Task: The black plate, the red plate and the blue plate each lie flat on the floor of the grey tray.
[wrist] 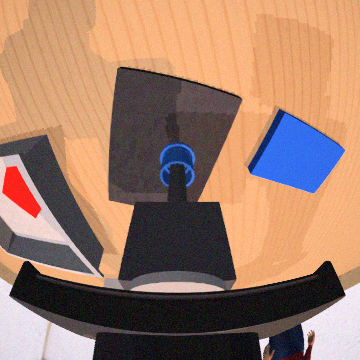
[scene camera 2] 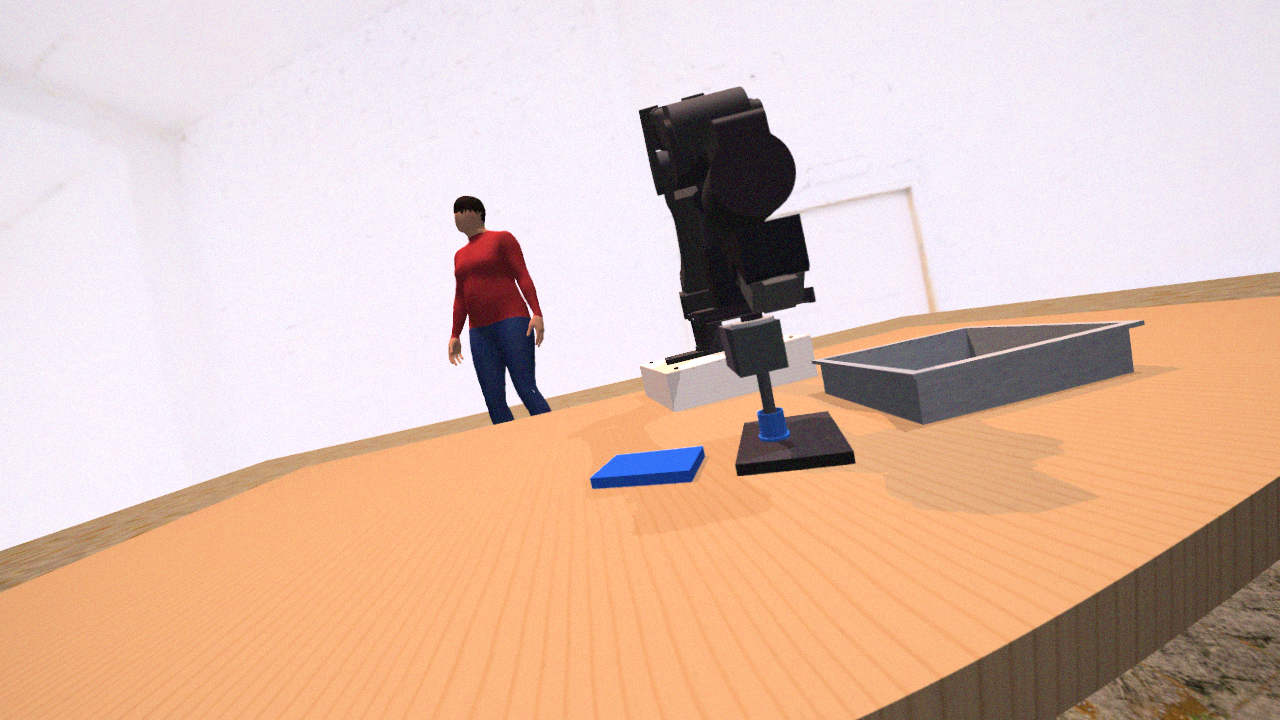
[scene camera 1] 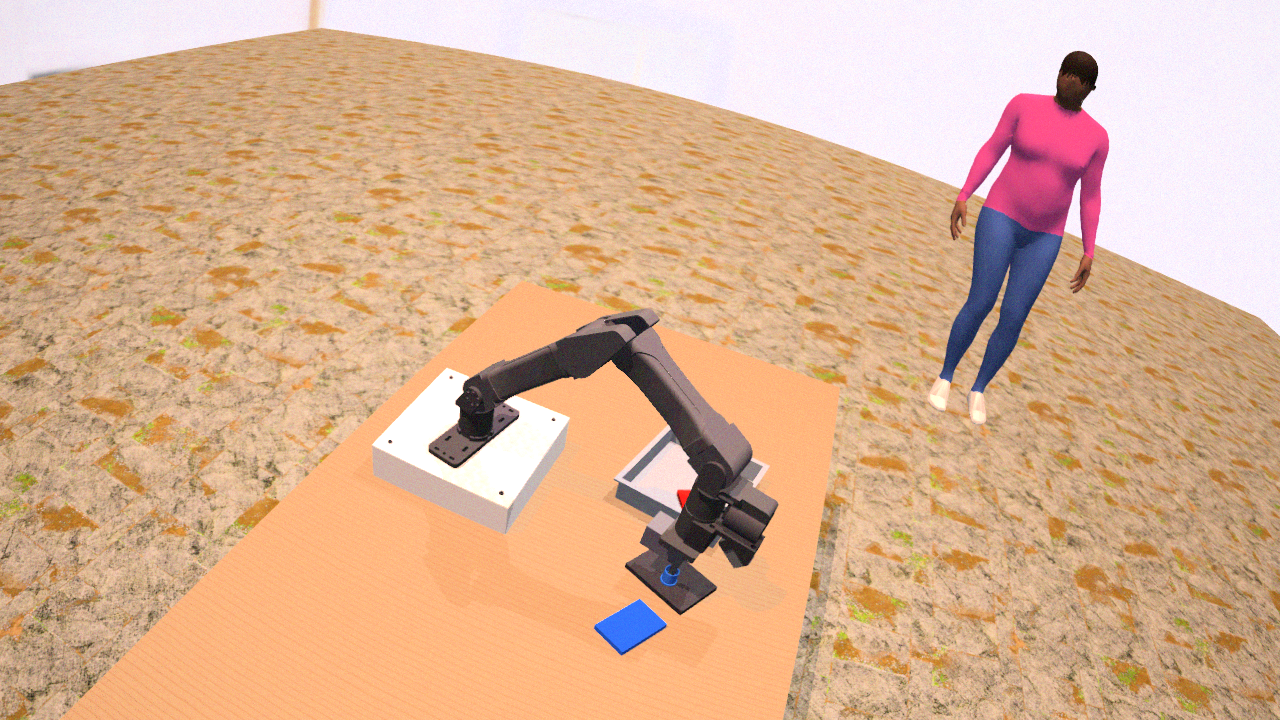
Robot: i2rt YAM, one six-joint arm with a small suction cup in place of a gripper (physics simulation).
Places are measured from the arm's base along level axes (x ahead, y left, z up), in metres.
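Pixels of known places: hand, its tool point: point(wrist: 176, 151) point(scene camera 2: 776, 446) point(scene camera 1: 666, 583); arm's base, origin of its link: point(scene camera 2: 713, 352) point(scene camera 1: 474, 433).
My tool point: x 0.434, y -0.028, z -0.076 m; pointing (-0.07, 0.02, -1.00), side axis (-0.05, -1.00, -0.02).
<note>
Ahead of a thing's pixels: the offset from my tool point to its middle.
The black plate @[dy +0.013, dx +0.001, dz +0.005 m] point(scene camera 1: 690, 587) point(scene camera 2: 809, 439) point(wrist: 143, 118) lies flat on the wooden table, just in front of the grey tray @[dy +0.247, dx -0.070, dz +0.025 m] point(scene camera 1: 640, 497) point(scene camera 2: 909, 396) point(wrist: 68, 207). My suction cup point(scene camera 1: 669, 576) point(scene camera 2: 773, 427) point(wrist: 177, 164) presses down on the plate's top, near its middle. The red plate @[dy +0.203, dx -0.030, dz +0.008 m] point(scene camera 1: 683, 496) point(wrist: 19, 191) lies on the tray floor, mostly hidden by the arm in scene camera 1. The blue plate @[dy -0.125, dx -0.004, dz +0.005 m] point(scene camera 1: 630, 626) point(scene camera 2: 647, 466) point(wrist: 296, 153) lies flat on the table beside the black plate, apart from it.
The arm's white base block point(scene camera 1: 495, 486) point(scene camera 2: 680, 382) stands at the left of the table. A person point(scene camera 1: 976, 286) point(scene camera 2: 495, 315) stands on the ground beyond the table. The table's right edge runs close behind the tray.
</note>
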